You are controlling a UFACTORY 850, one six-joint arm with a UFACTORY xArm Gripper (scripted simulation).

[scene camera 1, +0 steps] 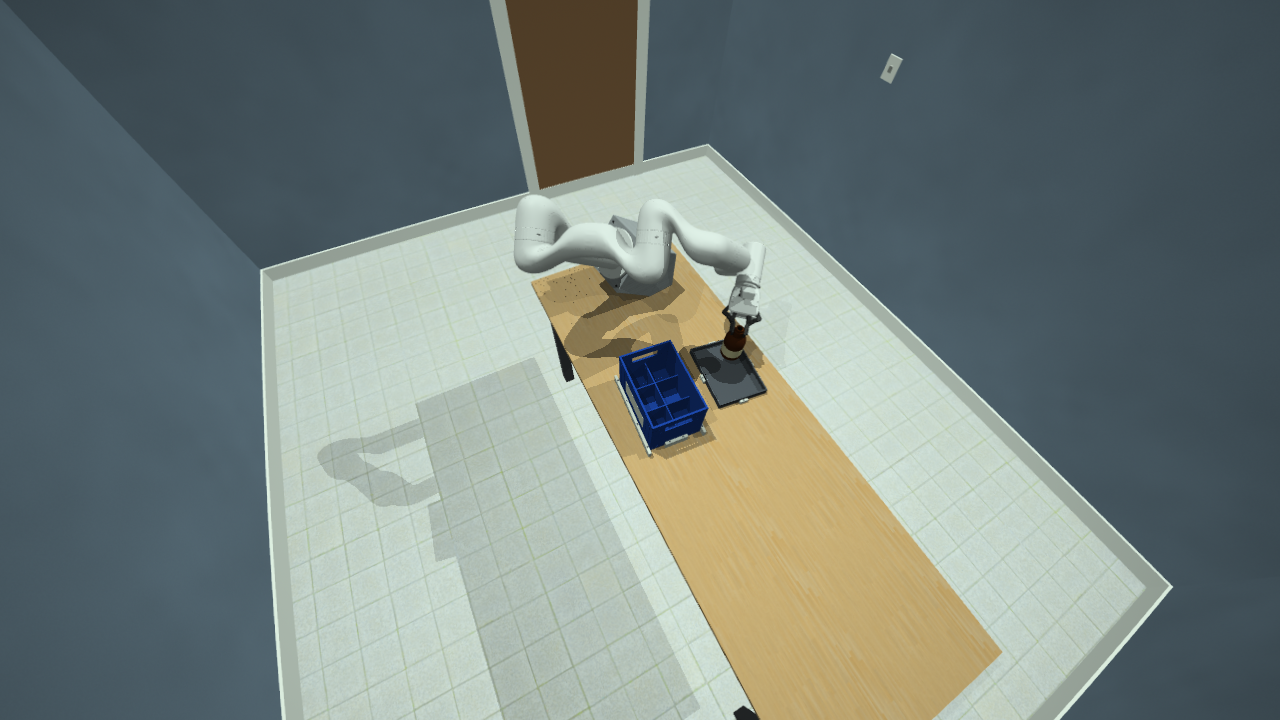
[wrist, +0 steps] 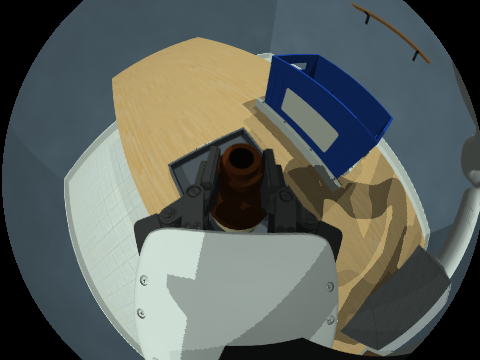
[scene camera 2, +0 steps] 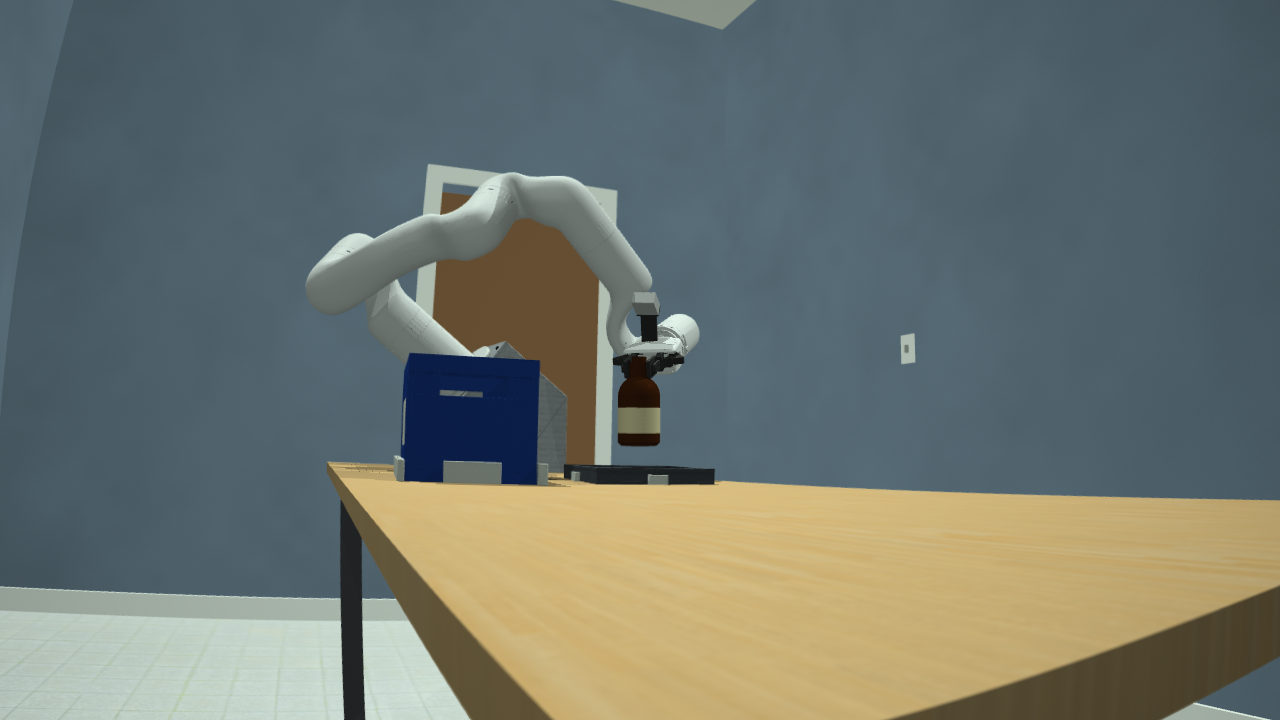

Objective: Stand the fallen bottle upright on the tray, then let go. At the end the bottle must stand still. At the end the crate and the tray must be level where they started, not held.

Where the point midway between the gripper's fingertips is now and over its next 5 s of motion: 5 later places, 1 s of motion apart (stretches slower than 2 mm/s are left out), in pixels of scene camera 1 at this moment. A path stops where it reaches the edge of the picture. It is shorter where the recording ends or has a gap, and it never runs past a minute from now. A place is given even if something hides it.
My gripper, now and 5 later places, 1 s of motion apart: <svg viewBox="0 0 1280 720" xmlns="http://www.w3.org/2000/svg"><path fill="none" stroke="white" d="M737 335L736 340L734 344L734 341L736 336L740 326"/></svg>
